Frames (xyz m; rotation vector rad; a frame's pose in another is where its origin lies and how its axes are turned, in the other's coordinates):
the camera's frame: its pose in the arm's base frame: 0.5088 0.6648 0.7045 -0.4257 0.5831 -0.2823
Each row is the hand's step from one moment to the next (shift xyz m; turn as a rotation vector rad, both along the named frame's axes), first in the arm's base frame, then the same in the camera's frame.
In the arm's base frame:
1: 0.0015 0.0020 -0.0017 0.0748 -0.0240 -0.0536
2: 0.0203 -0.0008 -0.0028 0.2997 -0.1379 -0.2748
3: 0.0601 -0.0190 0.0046 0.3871 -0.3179 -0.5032
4: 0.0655 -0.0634 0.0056 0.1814 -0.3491 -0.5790
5: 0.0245 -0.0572 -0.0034 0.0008 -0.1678 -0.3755
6: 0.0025 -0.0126 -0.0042 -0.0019 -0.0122 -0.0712
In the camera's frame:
1: 0.0013 0.0027 0.0002 0.0940 0.0140 -0.0040
2: 0.0179 0.0034 0.0095 0.4203 0.0473 -0.0740
3: 0.0530 -0.0105 0.0327 0.6645 0.0073 -0.2499
4: 0.0734 -0.0492 0.0230 0.5471 -0.0131 -0.4365
5: 0.0425 -0.0452 -0.0058 0.2394 0.0268 -0.3333
6: 0.0087 -0.0088 -0.0056 0.0364 0.0220 -0.0584

